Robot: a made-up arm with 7 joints. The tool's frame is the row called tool. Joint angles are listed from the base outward. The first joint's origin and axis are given. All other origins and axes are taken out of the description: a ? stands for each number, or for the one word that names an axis. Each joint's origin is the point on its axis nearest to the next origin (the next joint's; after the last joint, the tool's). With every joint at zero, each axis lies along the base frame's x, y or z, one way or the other. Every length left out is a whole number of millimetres.
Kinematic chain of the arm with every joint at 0, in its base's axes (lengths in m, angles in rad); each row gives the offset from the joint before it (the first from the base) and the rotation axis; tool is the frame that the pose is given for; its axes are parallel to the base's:
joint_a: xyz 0.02 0 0.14 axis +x
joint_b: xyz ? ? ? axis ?
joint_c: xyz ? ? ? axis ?
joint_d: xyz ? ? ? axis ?
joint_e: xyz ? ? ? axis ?
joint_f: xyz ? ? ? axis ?
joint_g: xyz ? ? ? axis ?
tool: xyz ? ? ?
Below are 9 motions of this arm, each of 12 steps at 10 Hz.
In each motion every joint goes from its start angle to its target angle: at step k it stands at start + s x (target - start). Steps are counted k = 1, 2, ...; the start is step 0. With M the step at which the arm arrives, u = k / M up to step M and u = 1 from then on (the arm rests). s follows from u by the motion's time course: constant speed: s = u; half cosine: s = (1 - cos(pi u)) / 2; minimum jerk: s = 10 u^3 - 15 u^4 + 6 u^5.
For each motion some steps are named. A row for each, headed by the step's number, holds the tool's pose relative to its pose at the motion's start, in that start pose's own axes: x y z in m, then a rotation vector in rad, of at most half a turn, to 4 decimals.
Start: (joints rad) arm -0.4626 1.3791 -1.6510 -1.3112 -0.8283 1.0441 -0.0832
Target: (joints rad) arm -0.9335 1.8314 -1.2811 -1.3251 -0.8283 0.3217 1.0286
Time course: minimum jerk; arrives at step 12
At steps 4, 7, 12:
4: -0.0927 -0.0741 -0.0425 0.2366 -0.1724 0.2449
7: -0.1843 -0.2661 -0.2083 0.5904 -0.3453 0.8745
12: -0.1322 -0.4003 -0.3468 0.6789 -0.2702 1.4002

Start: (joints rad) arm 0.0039 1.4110 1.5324 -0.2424 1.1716 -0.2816 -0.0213
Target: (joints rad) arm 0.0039 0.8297 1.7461 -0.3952 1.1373 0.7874 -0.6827
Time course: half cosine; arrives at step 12
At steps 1, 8, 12:
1: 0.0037 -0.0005 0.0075 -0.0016 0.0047 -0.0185
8: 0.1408 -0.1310 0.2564 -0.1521 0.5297 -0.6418
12: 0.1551 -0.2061 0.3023 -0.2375 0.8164 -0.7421

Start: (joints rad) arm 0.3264 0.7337 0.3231 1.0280 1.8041 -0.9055 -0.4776
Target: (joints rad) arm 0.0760 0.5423 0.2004 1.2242 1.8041 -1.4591 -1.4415
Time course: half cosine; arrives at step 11
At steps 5, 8, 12:
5: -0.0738 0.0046 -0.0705 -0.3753 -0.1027 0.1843
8: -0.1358 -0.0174 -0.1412 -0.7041 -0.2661 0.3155
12: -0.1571 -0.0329 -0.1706 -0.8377 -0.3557 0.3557

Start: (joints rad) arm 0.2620 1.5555 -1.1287 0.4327 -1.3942 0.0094 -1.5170
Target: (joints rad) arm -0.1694 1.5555 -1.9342 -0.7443 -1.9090 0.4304 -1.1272
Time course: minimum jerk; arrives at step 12
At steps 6, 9, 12:
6: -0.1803 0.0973 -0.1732 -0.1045 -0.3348 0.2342
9: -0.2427 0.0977 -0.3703 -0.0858 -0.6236 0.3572
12: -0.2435 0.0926 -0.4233 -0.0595 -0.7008 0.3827

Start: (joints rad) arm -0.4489 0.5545 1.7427 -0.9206 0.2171 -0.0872 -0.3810
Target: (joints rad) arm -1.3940 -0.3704 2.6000 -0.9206 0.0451 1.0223 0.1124
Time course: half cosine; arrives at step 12
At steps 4, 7, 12:
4: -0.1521 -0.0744 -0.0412 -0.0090 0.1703 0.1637
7: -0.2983 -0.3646 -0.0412 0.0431 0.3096 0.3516
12: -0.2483 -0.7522 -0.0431 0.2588 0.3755 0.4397

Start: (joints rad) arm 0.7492 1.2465 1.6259 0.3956 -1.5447 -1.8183 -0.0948
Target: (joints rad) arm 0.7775 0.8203 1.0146 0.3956 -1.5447 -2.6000 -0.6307
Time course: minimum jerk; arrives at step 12
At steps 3, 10, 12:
3: -0.0258 -0.0148 -0.0114 0.0149 -0.0458 0.0717
10: -0.1926 -0.1172 -0.2126 0.0345 -0.7798 0.5401
12: -0.1952 -0.1195 -0.2246 0.0321 -0.8214 0.5507

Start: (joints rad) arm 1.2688 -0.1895 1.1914 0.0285 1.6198 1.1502 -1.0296
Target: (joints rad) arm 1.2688 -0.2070 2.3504 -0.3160 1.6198 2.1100 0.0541
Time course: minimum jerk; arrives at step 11
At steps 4, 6, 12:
4: 0.0570 0.0308 -0.0144 -0.0063 0.3235 -0.1515
6: 0.1190 0.0503 -0.0852 -0.0793 0.5329 -0.5323
12: 0.1328 0.0259 -0.1853 -0.2485 0.3360 -1.0926

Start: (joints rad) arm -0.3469 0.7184 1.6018 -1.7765 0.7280 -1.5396 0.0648
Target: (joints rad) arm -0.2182 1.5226 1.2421 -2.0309 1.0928 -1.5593 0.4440
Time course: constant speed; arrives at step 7
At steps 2, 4, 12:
2: 0.0297 -0.0784 0.0965 0.0109 -0.3045 -0.1257
4: -0.0010 -0.1223 0.1845 -0.0049 -0.6283 -0.1809
12: -0.1165 -0.1200 0.2478 -0.0873 -1.1131 -0.1279

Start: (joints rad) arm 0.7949 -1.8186 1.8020 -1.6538 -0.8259 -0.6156 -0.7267
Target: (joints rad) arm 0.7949 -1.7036 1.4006 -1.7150 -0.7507 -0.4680 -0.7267
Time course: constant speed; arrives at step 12
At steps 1, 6, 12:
1: -0.0023 -0.0235 0.0113 0.0386 -0.0038 -0.0187
6: -0.0180 -0.1447 0.0539 0.2325 -0.0184 -0.1123
12: -0.0471 -0.2922 0.0737 0.4662 -0.0286 -0.2239

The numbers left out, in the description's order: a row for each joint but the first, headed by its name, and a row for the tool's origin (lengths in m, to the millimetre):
joint_b: xyz 0 0 -0.15, axis -y
joint_c: xyz -0.01 0 0.35, axis +z
joint_d: xyz 0.27 0.14 0, axis -y
joint_e: xyz -0.19 0 0.05, axis +x
joint_f: xyz 0 0.39 0.05, axis -z
joint_g: xyz 0.01 0.02 0, axis +x
tool: xyz 0 0.16 0.11

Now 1 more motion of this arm.
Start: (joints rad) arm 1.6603 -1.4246 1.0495 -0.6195 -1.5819 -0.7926 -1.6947
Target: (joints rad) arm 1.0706 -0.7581 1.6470 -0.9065 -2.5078 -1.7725 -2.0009
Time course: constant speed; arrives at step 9
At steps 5, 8, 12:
5: -0.2323 0.0824 -0.0745 -0.3822 -0.8625 0.6606
8: -0.3301 -0.0022 -0.2394 -0.4065 -1.5398 1.0186
12: -0.3346 -0.0409 -0.3106 -0.3839 -1.7792 1.1262

